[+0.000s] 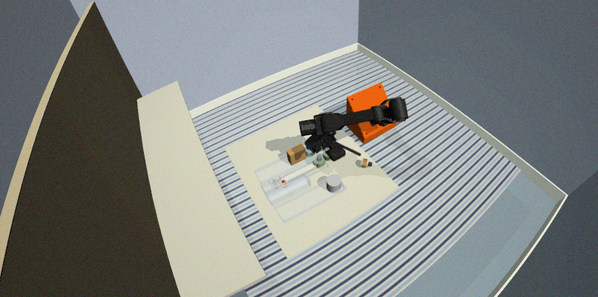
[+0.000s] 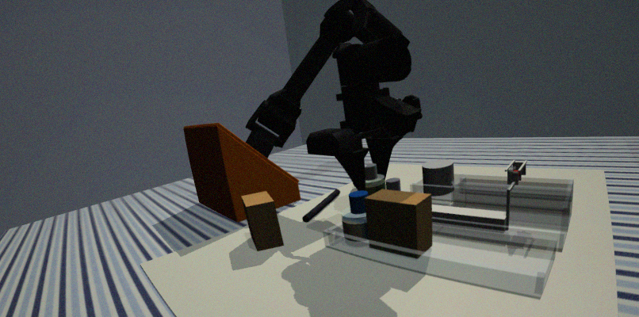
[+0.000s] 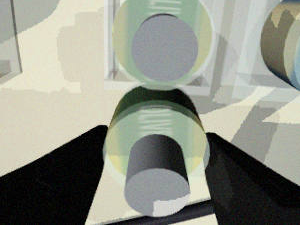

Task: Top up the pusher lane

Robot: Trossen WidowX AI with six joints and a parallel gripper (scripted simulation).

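My gripper tip is 5 cm short of the blue-lidded jar, 8 cm to the left of it and 1 cm above it. Also, from my gripper tip: pusher plate 15 cm ahead, 3 cm to the left; black rod 11 cm behind, 1 cm to the right, 4 cm below; grey can 5 cm ahead, 13 cm to the left, 2 cm below.
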